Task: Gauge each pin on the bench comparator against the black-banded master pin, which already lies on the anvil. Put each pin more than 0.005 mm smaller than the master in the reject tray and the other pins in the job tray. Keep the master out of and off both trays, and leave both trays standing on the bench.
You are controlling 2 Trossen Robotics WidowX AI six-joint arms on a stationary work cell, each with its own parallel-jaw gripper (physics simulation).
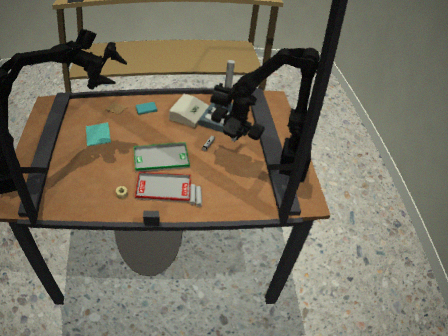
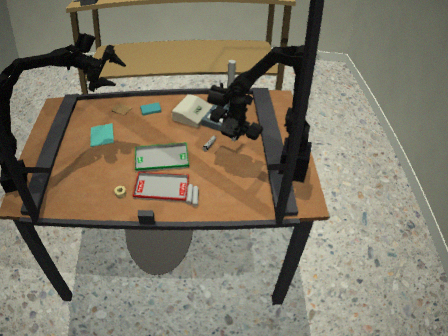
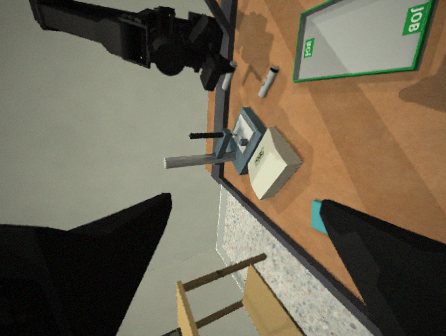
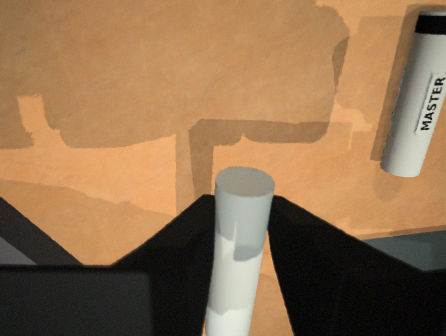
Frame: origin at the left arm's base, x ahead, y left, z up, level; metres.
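Seen in the pictures: left gripper, fingertip midpoint: point(image 1: 121, 73) point(image 2: 120, 75) point(image 3: 245, 203); right gripper, fingertip midpoint: point(image 1: 234, 138) point(image 2: 234, 138) point(image 3: 233, 67) point(image 4: 240, 207); left arm's base at its link origin: point(image 1: 6, 170); right arm's base at its link origin: point(image 3: 191, 31).
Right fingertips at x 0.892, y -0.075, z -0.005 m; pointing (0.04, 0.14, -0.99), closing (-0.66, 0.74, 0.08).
Pixels of each thing's top centre, then the offset from my right fingertips to it. "spot": a spot on its surface instead.
- plain light-grey pin at its top centre: point(image 4: 238, 288) point(image 3: 225, 75) dy +0.016, dx +0.020, dz +0.012 m
- master pin at its top centre: point(image 4: 434, 105) point(image 3: 264, 81) point(image 1: 208, 141) point(image 2: 209, 141) dy +0.054, dx -0.080, dz -0.041 m
- red-rimmed reject tray at its top centre: point(image 1: 163, 185) point(image 2: 160, 185) dy -0.114, dx -0.305, dz -0.044 m
- green-rimmed job tray at its top centre: point(image 3: 345, 35) point(image 1: 160, 155) point(image 2: 161, 155) dy +0.032, dx -0.274, dz -0.043 m
- cream readout box at a spot on its surface: point(image 3: 275, 162) spot: dy +0.243, dx -0.150, dz -0.011 m
- teal cloth at its top centre: point(image 1: 97, 133) point(image 2: 101, 134) dy +0.244, dx -0.492, dz -0.056 m
- teal block at its top centre: point(image 3: 330, 221) point(image 1: 146, 106) point(image 2: 150, 107) dy +0.349, dx -0.259, dz -0.047 m
- brown piece at its top centre: point(image 1: 116, 107) point(image 2: 121, 108) dy +0.399, dx -0.387, dz -0.057 m
- yellow ring at its top centre: point(image 1: 121, 190) point(image 2: 119, 189) dy -0.102, dx -0.452, dz -0.040 m
My right gripper point(image 4: 240, 207) point(image 3: 233, 67) is shut on a plain light-grey pin point(image 4: 237, 260) point(image 3: 228, 77), held above the bench by the comparator. The master pin point(image 1: 208, 143) point(image 2: 209, 143) point(image 3: 268, 81) point(image 4: 415, 100), black-banded, lies on the bench beside the comparator point(image 3: 248, 125). Two plain pins point(image 1: 198, 195) point(image 2: 195, 195) lie side by side at the right edge of the red-rimmed reject tray point(image 1: 163, 186) point(image 2: 161, 187). The green-rimmed job tray point(image 1: 161, 156) point(image 2: 161, 156) point(image 3: 360, 45) shows no pins inside. My left gripper point(image 1: 120, 73) point(image 2: 119, 74) is open and empty, high above the back left.
The cream readout box point(image 1: 189, 110) point(image 3: 275, 162) stands against the comparator, whose grey column point(image 1: 230, 72) rises behind it. A teal cloth point(image 1: 98, 134), a teal block point(image 1: 146, 108), a brown piece point(image 1: 116, 108) and a yellow ring point(image 1: 121, 196) lie at the left. Dark frame posts border the bench.
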